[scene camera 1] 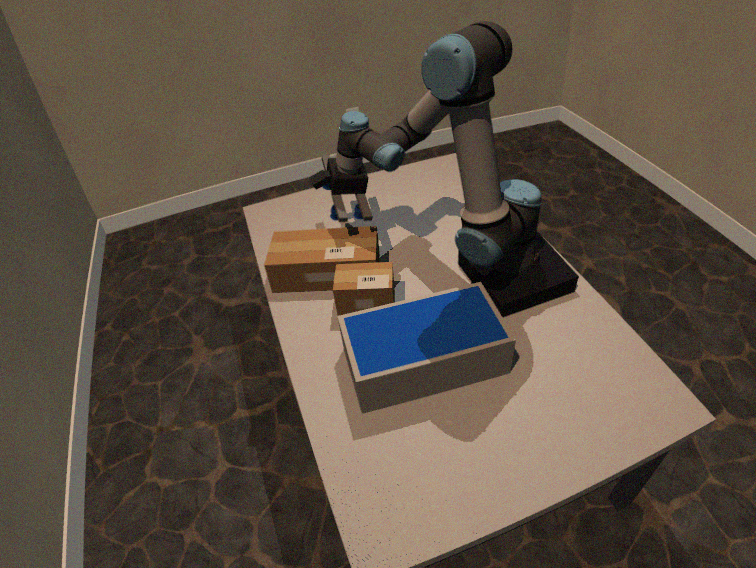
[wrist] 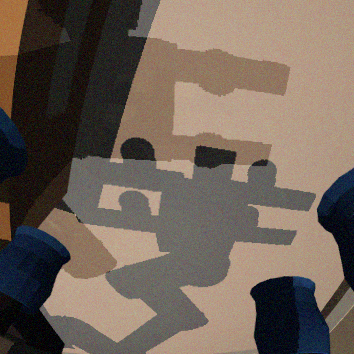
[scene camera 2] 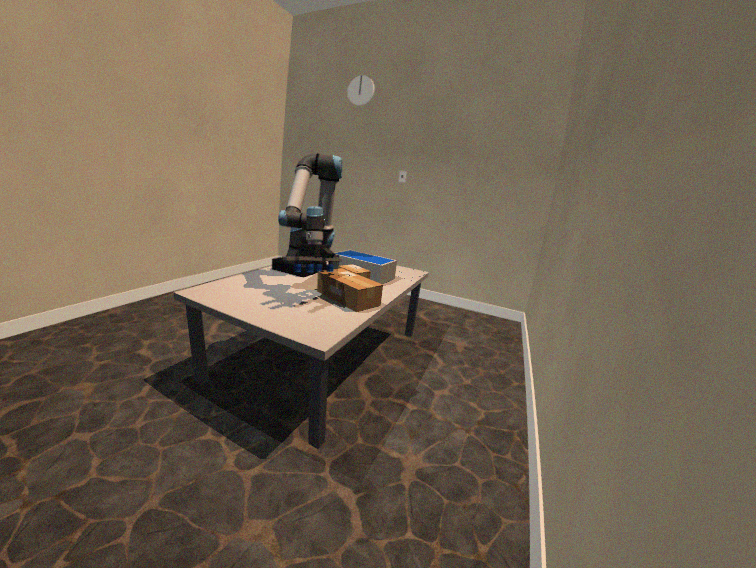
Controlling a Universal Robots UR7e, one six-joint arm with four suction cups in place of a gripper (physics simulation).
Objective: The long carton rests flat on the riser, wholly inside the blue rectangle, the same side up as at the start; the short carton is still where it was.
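Places are measured from the arm's base along level axes (x down, y left, z ahead), in metres.
Where they show: hand, its tool point: (scene camera 1: 343, 200) (wrist: 160, 234) (scene camera 2: 314, 271); arm's base, origin of its link: (scene camera 1: 511, 255).
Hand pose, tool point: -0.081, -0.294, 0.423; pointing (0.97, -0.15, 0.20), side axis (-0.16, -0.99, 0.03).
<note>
Each offset is from my tool point to the top centre of the thing, as dx, dy, dz. "pt": to the spot under its first point. Level surfaces: height alone.
The long carton @(+0.036, +0.151, +0.088) (scene camera 1: 305, 247) (scene camera 2: 360, 291) lies flat on the table, label up, outside the blue rectangle. In the wrist view, part of a carton (wrist: 7, 75) shows at the left edge. The short carton @(+0.036, +0.313, -0.002) (scene camera 1: 348, 277) (scene camera 2: 359, 270) stands between the long carton and the riser; whether the cartons touch is unclear. The riser @(+0.020, +0.543, -0.101) (scene camera 1: 433, 378) (scene camera 2: 386, 272) is a grey block with the blue rectangle @(pt +0.021, +0.551, -0.011) (scene camera 1: 385, 338) (scene camera 2: 366, 257) on top and no carton on it. My gripper (scene camera 1: 350, 210) (scene camera 2: 312, 267) is open, its blue cups beyond the long carton's far side, apart from it, holding nothing.
The arm's black base (scene camera 1: 531, 287) stands on the table @(dx +0.141) (scene camera 1: 519, 445) (scene camera 2: 244, 305) to the right of the riser in scene camera 1. The long carton's left end lies close to the table's left edge there. Arm shadows fall on the table behind the cartons.
</note>
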